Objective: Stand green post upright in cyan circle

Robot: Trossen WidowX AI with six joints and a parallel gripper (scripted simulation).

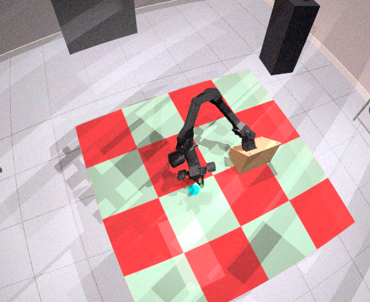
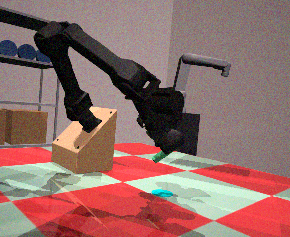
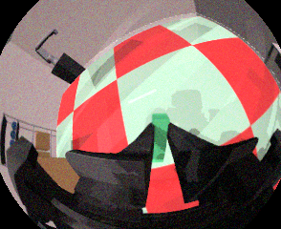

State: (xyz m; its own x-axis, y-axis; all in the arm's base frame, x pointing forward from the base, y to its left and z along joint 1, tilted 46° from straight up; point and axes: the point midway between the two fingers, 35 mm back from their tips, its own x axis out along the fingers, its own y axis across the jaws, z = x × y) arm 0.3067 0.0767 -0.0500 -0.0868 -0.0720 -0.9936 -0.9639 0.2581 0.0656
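My gripper tip is 12 cm above the cyan circle, 3 cm to the left of it and 3 cm short of it. The rest, counted from my gripper tip: green post (1 cm to the right, 1 cm below, 1 cm behind).
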